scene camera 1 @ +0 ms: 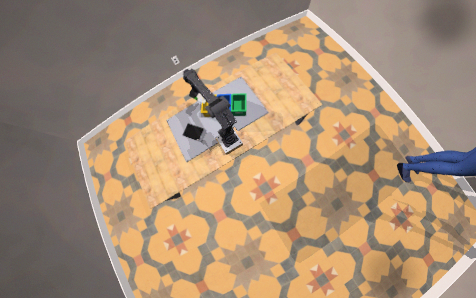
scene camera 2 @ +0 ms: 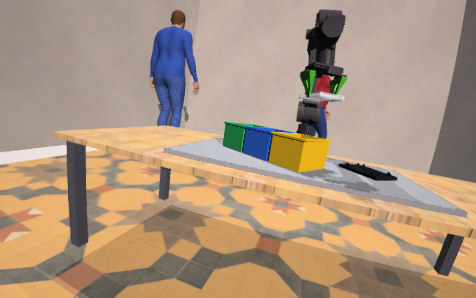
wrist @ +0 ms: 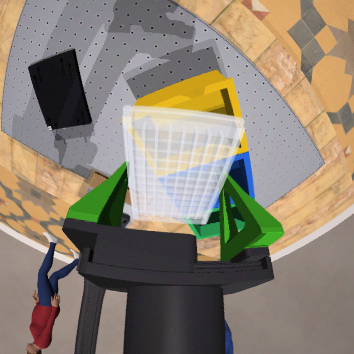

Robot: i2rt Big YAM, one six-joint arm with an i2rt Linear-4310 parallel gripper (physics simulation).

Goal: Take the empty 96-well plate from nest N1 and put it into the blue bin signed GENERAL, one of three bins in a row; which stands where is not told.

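Places are measured from the arm's base along level axes (x ahead, y right, z down), in millimetres.
Where they show: gripper, fingertip midpoint: (scene camera 1: 199, 96) (scene camera 2: 320, 99) (wrist: 176, 170); arm's base, origin of the base link: (scene camera 1: 230, 139).
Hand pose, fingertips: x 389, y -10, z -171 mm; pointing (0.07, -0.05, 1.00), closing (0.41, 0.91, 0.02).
Things, the pixels of their top centre, and the offset from my fingertips. "*": a spot on its surface instead. Level surfaces: height alone.
- clear 96-well plate, middle of its top: (wrist: 175, 187) (scene camera 2: 320, 94) dx -5, dy +3, dz -16 mm
- blue bin, surface spot: (wrist: 244, 175) * dx -40, dy +197, dz +149 mm
- black nest, middle of its top: (wrist: 54, 95) (scene camera 2: 367, 167) (scene camera 1: 192, 131) dx -115, dy -223, dz +202 mm
- grey perforated board, its level: dz +224 mm
- wooden table, its level: dz +237 mm
A clear 96-well plate (wrist: 177, 167) (scene camera 2: 322, 97) is held between the green fingers of my gripper (wrist: 176, 170) (scene camera 2: 323, 90), which is shut on it. The plate hangs well above the bins, about level. The blue bin (wrist: 244, 175) (scene camera 2: 257, 143) (scene camera 1: 224, 97) stands in the middle of the row; its sign is not readable. In the wrist view the plate covers part of the blue bin and of the yellow bin (wrist: 185, 90) (scene camera 2: 299, 152) (scene camera 1: 204, 109). The black nest (wrist: 61, 90) (scene camera 2: 367, 171) (scene camera 1: 193, 132) stands apart from the bins, with no plate on it.
The green bin (wrist: 212, 229) (scene camera 2: 234, 136) (scene camera 1: 239, 104) touches the blue bin on the side away from the yellow one. The bins and nest stand on a grey perforated board (wrist: 280, 120) (scene camera 2: 200, 151) on the wooden table (scene camera 2: 115, 141). People stand beyond the table.
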